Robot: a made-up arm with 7 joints. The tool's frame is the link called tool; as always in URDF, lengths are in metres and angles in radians.
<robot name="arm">
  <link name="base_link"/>
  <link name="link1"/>
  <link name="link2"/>
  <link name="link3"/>
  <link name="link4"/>
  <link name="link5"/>
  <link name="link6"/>
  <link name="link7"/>
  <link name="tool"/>
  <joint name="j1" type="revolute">
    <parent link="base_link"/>
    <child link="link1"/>
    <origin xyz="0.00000 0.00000 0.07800" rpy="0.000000 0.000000 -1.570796"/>
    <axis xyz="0 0 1"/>
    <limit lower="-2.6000" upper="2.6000"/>
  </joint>
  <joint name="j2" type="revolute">
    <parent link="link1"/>
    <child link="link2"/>
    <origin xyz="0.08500 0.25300 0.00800" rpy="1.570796 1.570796 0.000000"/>
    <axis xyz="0 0 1"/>
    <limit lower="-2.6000" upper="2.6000"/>
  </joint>
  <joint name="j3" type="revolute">
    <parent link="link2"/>
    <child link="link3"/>
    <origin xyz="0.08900 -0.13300 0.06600" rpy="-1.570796 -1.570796 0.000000"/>
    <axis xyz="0 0 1"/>
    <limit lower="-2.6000" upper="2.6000"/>
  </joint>
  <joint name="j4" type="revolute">
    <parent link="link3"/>
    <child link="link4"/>
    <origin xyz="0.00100 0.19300 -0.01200" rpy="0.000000 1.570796 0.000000"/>
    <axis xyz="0 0 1"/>
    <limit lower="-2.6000" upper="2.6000"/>
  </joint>
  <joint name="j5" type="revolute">
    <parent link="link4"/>
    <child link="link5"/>
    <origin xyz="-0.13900 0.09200 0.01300" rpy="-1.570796 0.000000 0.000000"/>
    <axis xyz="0 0 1"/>
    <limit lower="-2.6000" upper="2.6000"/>
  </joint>
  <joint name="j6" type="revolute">
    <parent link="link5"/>
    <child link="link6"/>
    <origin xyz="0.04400 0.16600 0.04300" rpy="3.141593 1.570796 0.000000"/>
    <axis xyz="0 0 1"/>
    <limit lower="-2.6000" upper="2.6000"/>
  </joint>
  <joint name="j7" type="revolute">
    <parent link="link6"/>
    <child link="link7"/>
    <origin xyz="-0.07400 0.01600 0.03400" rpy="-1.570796 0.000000 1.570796"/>
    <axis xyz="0 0 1"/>
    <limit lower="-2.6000" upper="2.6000"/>
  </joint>
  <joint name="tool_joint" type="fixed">
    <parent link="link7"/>
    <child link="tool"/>
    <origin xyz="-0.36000 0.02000 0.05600" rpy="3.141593 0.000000 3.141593"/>
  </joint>
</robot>
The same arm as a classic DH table. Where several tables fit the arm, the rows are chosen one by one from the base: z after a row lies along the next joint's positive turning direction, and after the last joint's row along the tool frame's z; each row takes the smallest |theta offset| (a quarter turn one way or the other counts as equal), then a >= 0, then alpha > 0; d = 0 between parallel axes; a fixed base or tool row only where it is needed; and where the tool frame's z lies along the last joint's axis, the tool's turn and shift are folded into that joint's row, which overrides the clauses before.
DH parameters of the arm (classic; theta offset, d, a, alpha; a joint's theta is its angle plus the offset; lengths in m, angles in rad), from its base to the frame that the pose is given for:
j1: -1.5708 0.086 0.085 1.5708
j2: -1.5708 -0.187 0.089 -1.5708
j3: 0 -0.145 0.193 1.5708
j4: 1.5708 0.014 0.139 1.5708
j5: -1.5708 0.135 0.166 -1.5708
j6: 0 -0.01 -0.016 1.5708
j7: -0.0555 0 0.3606 3.1416
tool (fixed): -0.0555 -0.13 0 0
Joint limits (rad, base to tool): -2.6..2.6 -2.6..2.6 -2.6..2.6 -2.6..2.6 -2.6..2.6 -2.6..2.6 -2.6..2.6

